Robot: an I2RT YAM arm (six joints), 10 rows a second.
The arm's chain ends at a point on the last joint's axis. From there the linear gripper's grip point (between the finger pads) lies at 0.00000 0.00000 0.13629 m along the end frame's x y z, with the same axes.
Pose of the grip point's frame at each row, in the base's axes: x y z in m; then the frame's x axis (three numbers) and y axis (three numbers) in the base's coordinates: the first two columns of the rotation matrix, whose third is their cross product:
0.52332 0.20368 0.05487 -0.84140 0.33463 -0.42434 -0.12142 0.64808 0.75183
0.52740 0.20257 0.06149 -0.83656 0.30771 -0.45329 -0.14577 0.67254 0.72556
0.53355 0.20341 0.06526 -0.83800 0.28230 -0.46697 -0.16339 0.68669 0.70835
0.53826 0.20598 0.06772 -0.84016 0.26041 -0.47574 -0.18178 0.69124 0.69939
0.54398 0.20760 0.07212 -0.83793 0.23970 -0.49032 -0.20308 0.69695 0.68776
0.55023 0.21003 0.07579 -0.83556 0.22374 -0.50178 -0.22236 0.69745 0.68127
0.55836 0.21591 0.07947 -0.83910 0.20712 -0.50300 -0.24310 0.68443 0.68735
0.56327 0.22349 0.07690 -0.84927 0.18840 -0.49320 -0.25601 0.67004 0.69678
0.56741 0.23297 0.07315 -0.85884 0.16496 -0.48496 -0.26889 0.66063 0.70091
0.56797 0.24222 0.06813 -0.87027 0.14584 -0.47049 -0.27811 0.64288 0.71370
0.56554 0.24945 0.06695 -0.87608 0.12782 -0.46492 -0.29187 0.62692 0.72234
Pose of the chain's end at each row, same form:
0.45155 0.11044 0.12365 -0.84140 0.33463 -0.42434 -0.12142 0.64808 0.75183
0.45542 0.11084 0.13206 -0.83656 0.30771 -0.45329 -0.14577 0.67254 0.72556
0.46259 0.11211 0.13740 -0.83800 0.28230 -0.46697 -0.16339 0.68669 0.70835
0.46862 0.11411 0.14042 -0.84016 0.26041 -0.47574 -0.18178 0.69124 0.69939
0.47494 0.11549 0.14508 -0.83793 0.23970 -0.49032 -0.20308 0.69695 0.68776
0.48176 0.11724 0.14843 -0.83556 0.22374 -0.50178 -0.22236 0.69745 0.68127
0.49204 0.12064 0.15088 -0.83910 0.20712 -0.50300 -0.24310 0.68443 0.68735
0.50034 0.12563 0.14788 -0.84927 0.18840 -0.49320 -0.25601 0.67004 0.69678
0.50799 0.13316 0.14443 -0.85884 0.16496 -0.48496 -0.26889 0.66063 0.70091
0.51256 0.13974 0.13885 -0.87027 0.14584 -0.47049 -0.27811 0.64288 0.71370
0.51323 0.14471 0.13672 -0.87608 0.12782 -0.46492 -0.29187 0.62692 0.72234

